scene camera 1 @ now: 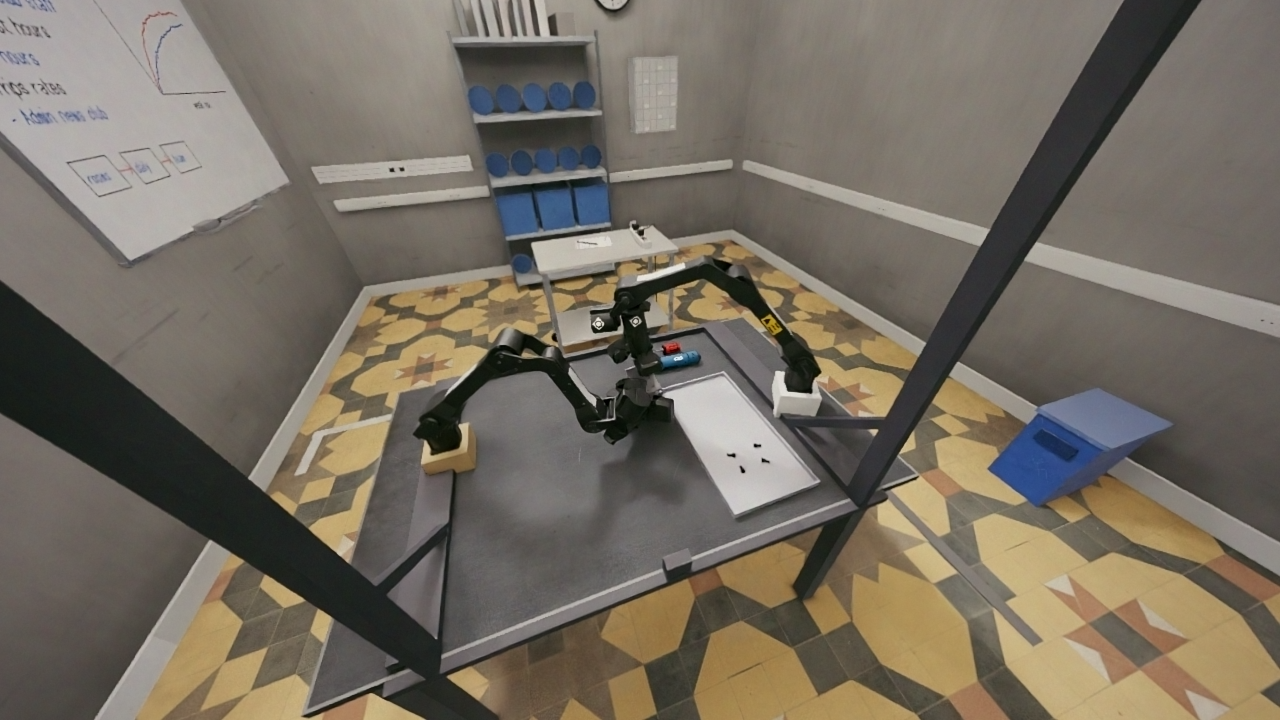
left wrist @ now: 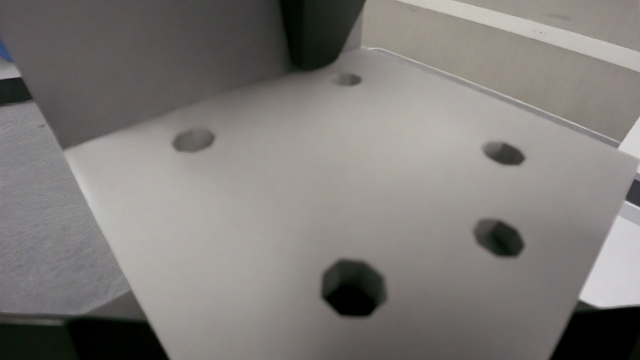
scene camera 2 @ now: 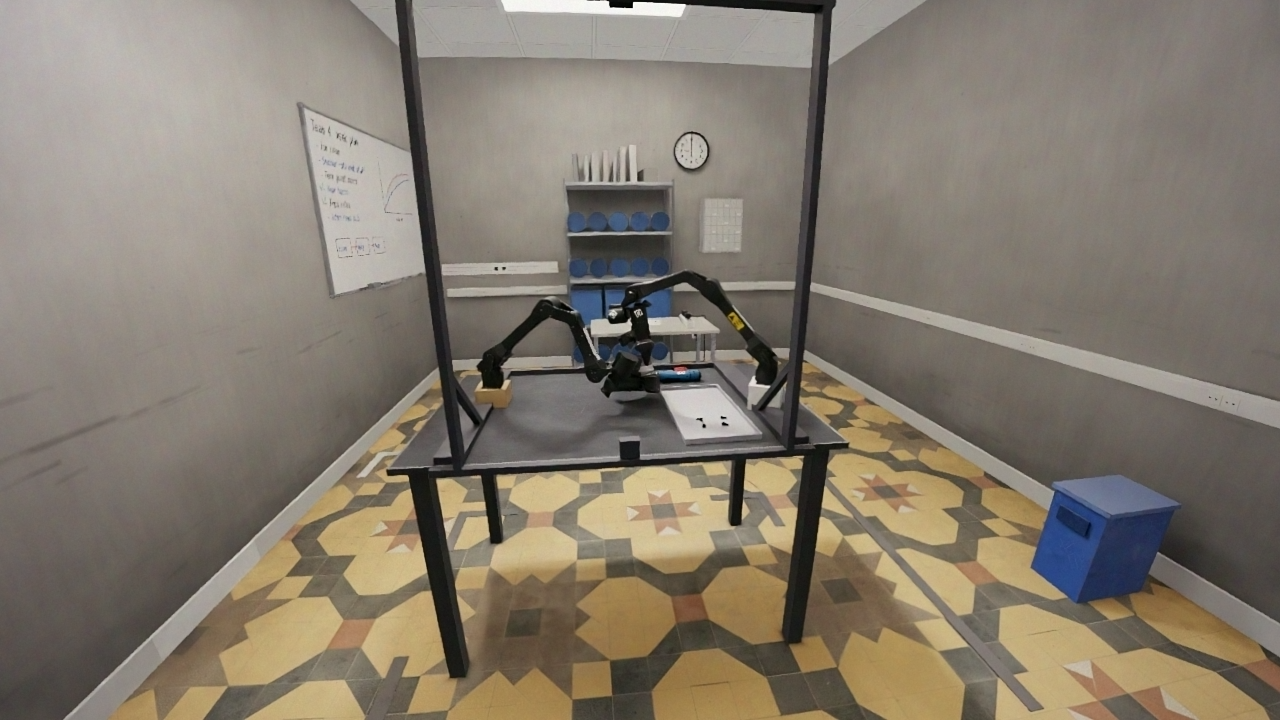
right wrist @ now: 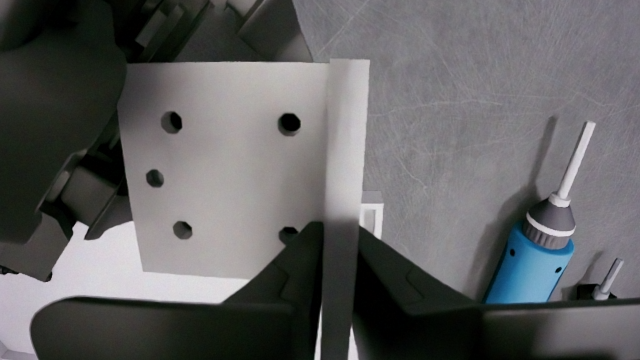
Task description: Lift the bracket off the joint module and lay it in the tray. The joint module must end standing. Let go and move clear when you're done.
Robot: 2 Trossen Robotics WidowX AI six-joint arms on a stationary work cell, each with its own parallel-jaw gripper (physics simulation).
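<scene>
The light grey L-shaped bracket has a flat plate with several holes and a flange on one side. My right gripper is shut on the flange. My left gripper reaches in beneath the plate from the side, its fingers parted around something there. The joint module is hidden under the bracket and between the left fingers; whether it touches the plate or the table cannot be told. The white tray lies on the table beside the grippers.
Several small black screws lie in the tray. A blue screwdriver and a red item lie behind the tray. The two grippers are close together. Dark frame posts stand at the table's front corners.
</scene>
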